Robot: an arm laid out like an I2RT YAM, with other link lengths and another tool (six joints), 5 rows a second.
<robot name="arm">
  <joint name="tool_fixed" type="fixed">
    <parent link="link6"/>
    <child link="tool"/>
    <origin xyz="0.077 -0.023 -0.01" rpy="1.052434 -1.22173 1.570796"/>
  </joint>
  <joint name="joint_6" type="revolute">
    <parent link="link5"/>
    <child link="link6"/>
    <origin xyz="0.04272 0 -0.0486"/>
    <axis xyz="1 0 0"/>
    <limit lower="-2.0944" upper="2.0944"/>
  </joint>
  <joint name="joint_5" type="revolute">
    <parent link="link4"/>
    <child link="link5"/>
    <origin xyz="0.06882 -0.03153 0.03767"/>
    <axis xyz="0 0 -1"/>
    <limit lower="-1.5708" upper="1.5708"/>
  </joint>
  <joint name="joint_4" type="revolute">
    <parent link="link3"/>
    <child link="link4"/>
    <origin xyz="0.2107 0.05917 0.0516"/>
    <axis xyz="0 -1 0"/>
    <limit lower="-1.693" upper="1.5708"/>
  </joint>
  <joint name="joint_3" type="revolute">
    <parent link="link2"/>
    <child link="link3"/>
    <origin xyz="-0.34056 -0.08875 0"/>
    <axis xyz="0 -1 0"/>
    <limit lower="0" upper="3.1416"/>
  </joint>
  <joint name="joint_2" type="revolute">
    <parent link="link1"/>
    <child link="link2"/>
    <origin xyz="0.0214 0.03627 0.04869"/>
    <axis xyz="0 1 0"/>
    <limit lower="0" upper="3.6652"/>
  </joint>
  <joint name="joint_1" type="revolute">
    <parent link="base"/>
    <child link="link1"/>
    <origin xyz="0 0 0.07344"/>
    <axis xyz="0 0 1"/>
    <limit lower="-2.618" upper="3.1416"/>
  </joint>
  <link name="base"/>
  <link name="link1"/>
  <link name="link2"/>
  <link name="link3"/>
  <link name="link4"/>
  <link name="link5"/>
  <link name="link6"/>
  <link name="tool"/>
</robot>
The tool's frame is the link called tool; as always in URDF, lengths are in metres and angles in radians.
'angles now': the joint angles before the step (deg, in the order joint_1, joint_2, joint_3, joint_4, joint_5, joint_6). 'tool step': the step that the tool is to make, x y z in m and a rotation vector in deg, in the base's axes. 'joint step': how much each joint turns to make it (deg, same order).
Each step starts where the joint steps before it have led.
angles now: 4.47 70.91 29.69 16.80 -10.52 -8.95
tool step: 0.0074 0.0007 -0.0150 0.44 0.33 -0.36
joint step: 0.12 3.51 -2.77 6.10 0.24 0.63
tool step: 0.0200 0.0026 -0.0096 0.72 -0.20 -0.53
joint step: 0.40 5.66 -0.24 6.35 0.55 1.04
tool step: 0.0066 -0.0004 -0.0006 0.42 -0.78 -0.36
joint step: -0.19 1.55 -0.01 2.44 0.02 0.40
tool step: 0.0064 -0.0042 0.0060 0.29 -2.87 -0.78
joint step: -0.94 0.85 -0.31 4.05 -0.18 0.01
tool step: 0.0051 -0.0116 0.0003 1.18 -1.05 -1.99
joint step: -2.54 1.34 -0.15 2.75 -0.90 0.89
